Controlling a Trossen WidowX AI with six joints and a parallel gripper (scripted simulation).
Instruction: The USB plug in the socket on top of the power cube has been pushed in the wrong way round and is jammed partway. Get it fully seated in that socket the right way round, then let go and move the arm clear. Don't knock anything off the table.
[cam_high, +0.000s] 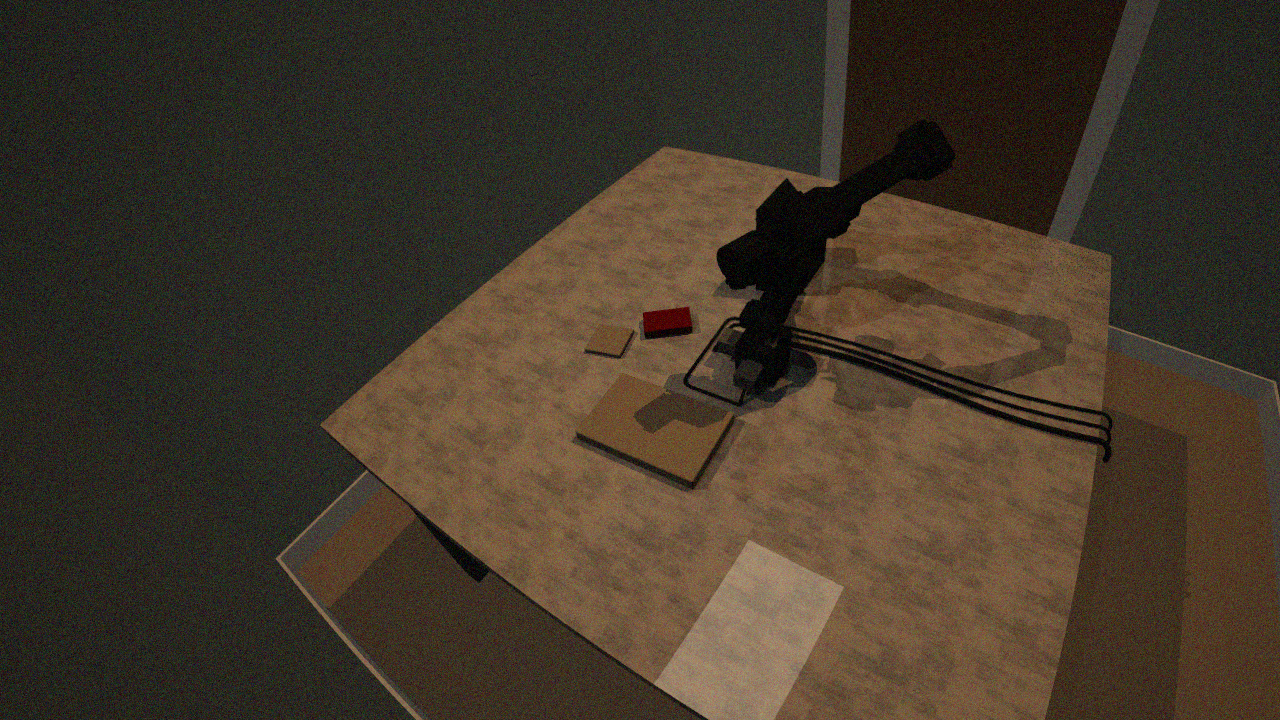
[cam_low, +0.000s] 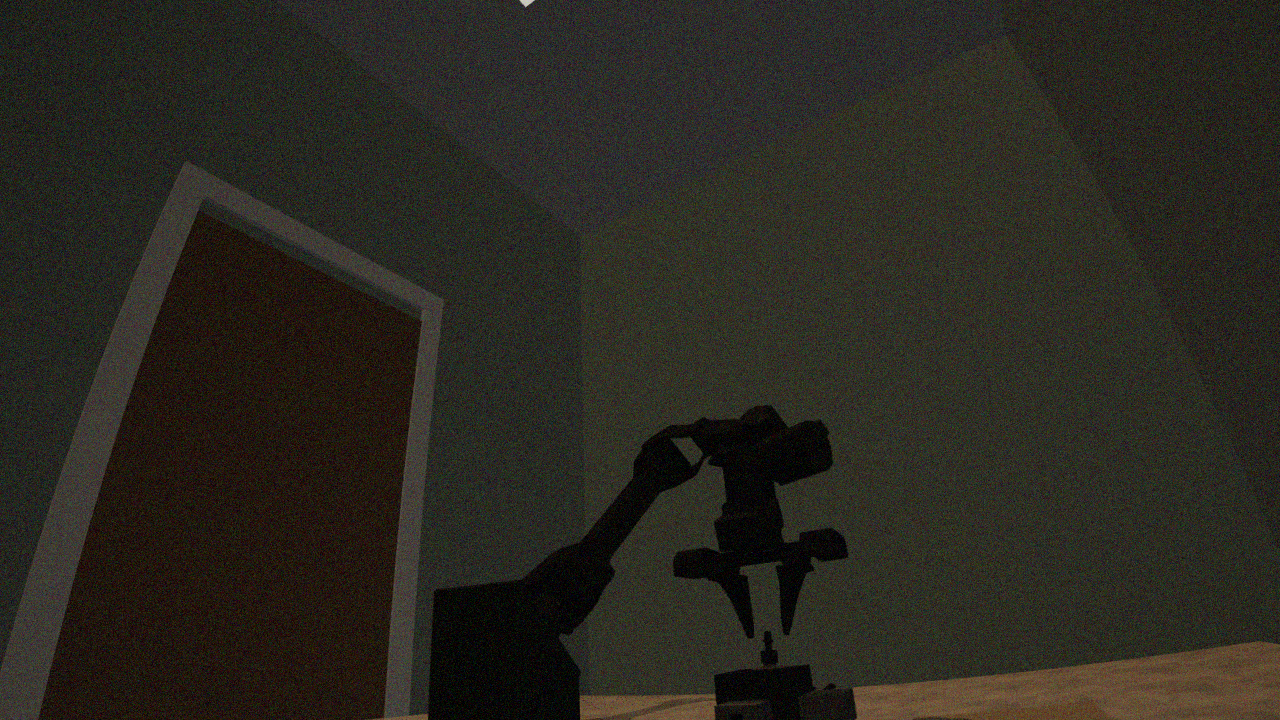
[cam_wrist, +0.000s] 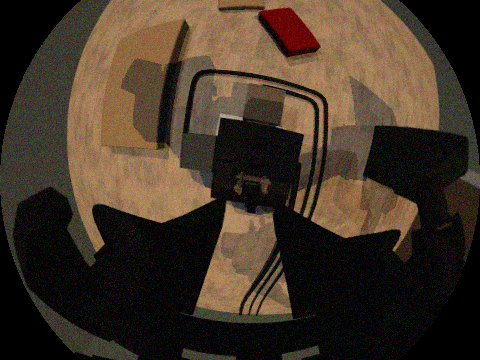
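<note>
My gripper tip is now 2 cm above the USB plug. Also, from my gripper tip: red block 2 cm behind, 24 cm to the right, 10 cm below; tan tile 7 cm ahead, 32 cm to the right, 10 cm below; tan slab 22 cm ahead, 12 cm to the right, 10 cm below.
</note>
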